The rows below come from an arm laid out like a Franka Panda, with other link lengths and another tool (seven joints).
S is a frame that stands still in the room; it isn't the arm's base.
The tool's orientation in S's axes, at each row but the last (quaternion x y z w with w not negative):
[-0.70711 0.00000 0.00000 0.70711]
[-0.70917 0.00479 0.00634 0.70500]
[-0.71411 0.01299 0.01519 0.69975]
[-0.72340 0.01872 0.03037 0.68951]
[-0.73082 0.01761 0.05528 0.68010]
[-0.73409 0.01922 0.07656 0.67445]
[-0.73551 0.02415 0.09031 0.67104]
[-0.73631 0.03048 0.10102 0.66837]
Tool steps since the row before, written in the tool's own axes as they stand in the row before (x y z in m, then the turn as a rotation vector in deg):
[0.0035 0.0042 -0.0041 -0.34 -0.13 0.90]
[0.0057 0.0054 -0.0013 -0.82 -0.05 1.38]
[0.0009 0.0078 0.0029 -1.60 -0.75 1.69]
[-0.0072 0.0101 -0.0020 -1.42 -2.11 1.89]
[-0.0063 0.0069 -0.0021 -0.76 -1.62 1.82]
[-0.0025 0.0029 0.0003 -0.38 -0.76 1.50]
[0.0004 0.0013 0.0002 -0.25 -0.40 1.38]
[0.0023 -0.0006 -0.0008 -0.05 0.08 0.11]
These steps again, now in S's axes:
[0.0035 -0.0041 -0.0042 -0.34 0.90 0.13]
[0.0056 -0.0013 -0.0055 -0.82 1.38 0.05]
[0.0006 0.0027 -0.0079 -1.57 1.70 0.78]
[-0.0078 -0.0026 -0.0095 -1.31 1.97 2.11]
[-0.0068 -0.0029 -0.0060 -0.69 1.90 1.56]
[-0.0029 -0.0001 -0.0025 -0.41 1.53 0.69]
[0.0002 0.0001 -0.0014 -0.32 1.39 0.32]
[0.0024 -0.0005 0.0002 -0.08 0.10 -0.08]

